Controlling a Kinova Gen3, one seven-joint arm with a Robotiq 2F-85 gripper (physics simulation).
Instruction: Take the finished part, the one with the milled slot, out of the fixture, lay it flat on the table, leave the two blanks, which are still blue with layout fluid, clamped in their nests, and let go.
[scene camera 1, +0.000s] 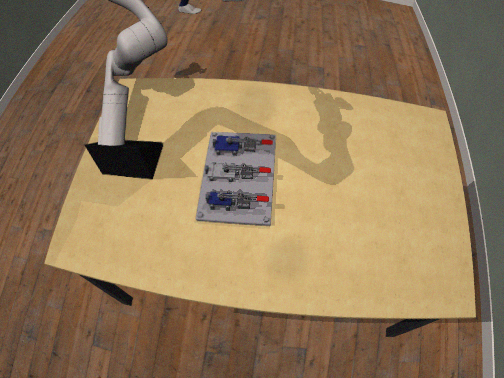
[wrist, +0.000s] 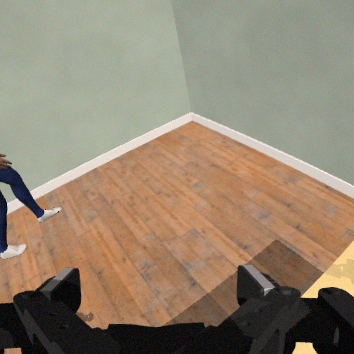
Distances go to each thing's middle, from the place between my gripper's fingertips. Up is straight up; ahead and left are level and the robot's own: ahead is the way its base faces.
Right now the fixture plate (scene camera 1: 264, 156) is 24 cm ahead of my hand, 39 cm to the right of it and 61 cm below it.
